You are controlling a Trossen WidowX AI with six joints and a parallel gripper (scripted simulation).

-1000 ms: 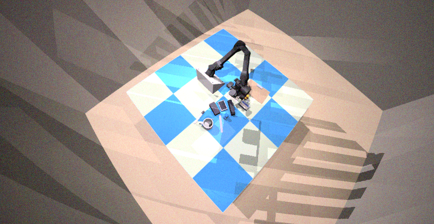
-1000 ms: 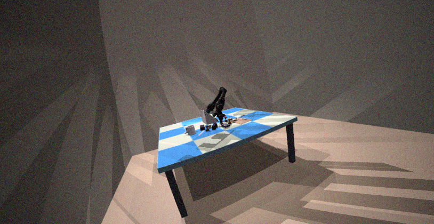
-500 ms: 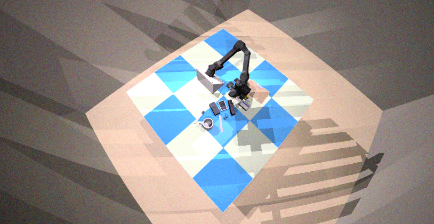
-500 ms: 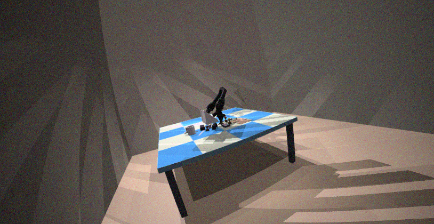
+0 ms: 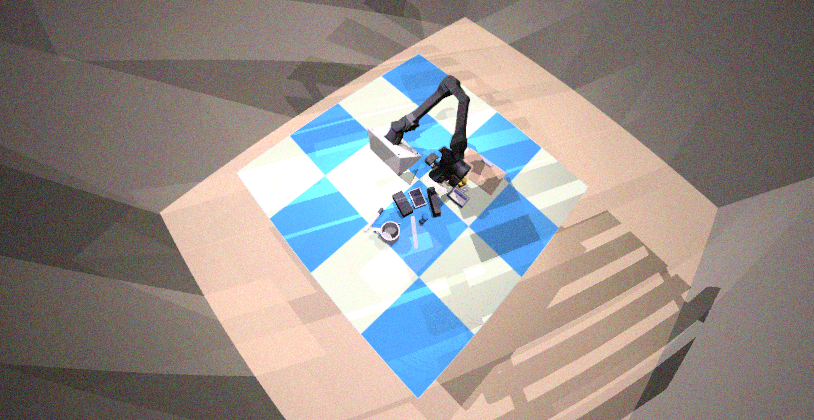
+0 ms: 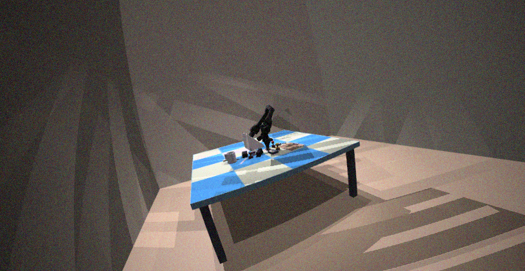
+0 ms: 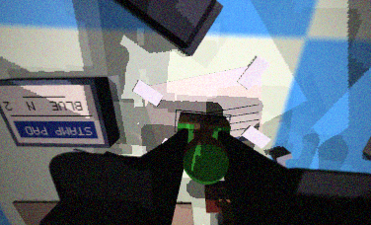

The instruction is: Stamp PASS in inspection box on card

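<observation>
The pale card lies 10 mm to the right of my gripper tip and 30 mm below it. Also, from my gripper tip: green-knobbed pass stamp right at my gripper tip; reddish stamp 20 mm behind, 80 mm to the left; dark flat device 60 mm ahead, 110 mm to the right, 10 mm below.
</observation>
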